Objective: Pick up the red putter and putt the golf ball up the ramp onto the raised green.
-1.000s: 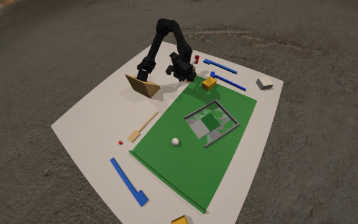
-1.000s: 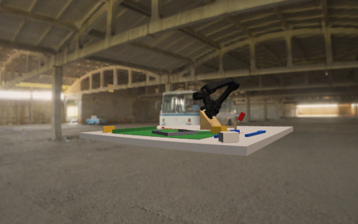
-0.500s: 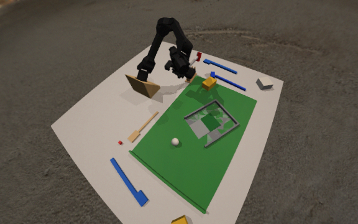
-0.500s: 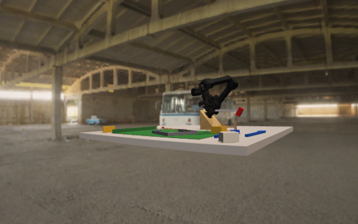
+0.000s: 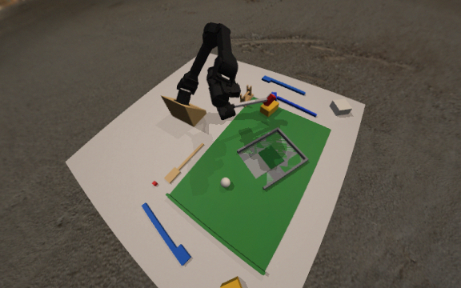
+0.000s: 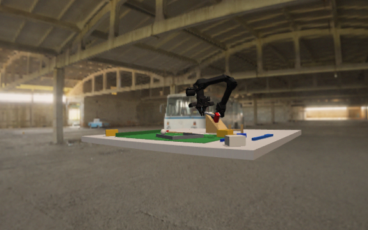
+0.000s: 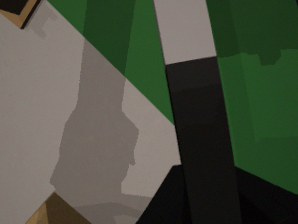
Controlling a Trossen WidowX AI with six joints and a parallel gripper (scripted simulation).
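The red putter is 70 mm ahead of my gripper tip, 100 mm to the left of it and 10 mm above it. Round my gripper tip: small red cube (120 mm behind, 430 mm to the right, 130 mm below); then white golf ball (160 mm ahead, 250 mm to the right, 110 mm below); then white block (470 mm ahead, 460 mm to the left, 120 mm below).
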